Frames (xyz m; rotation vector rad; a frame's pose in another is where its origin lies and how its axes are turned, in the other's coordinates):
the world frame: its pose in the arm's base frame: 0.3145 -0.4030 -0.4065 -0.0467 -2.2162 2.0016
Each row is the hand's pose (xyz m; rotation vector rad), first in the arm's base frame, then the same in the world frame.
Working: the arm's base frame: its pose in the world frame: 0.3996 -0.3346 -0.3935 0.0467 2.2162 -2.0016

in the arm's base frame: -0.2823 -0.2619 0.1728 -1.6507 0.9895 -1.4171
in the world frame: 0.6615 -0.5111 -0.1135 0.4486 -1.7032 -0.4456
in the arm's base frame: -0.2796 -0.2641 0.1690 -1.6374 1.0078 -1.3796
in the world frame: 0.6582 -0.5078 -0.1113 0.4140 -1.7215 -0.4284
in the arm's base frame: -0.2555 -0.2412 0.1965 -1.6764 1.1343 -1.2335
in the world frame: 0.6398 -0.5346 -0.1398 0.2430 -1.7493 -0.4687
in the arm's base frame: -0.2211 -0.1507 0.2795 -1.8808 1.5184 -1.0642
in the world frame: 0.6251 -0.6099 -0.2416 -0.0771 -1.5797 -0.7368
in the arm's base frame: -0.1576 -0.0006 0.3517 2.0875 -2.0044 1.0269
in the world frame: 0.5881 -0.6706 -0.4051 -0.3020 -1.0777 -1.1382
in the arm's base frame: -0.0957 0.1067 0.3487 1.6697 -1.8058 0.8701
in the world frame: 0.5403 -0.6611 -0.5190 -0.3454 -0.6068 -1.3666
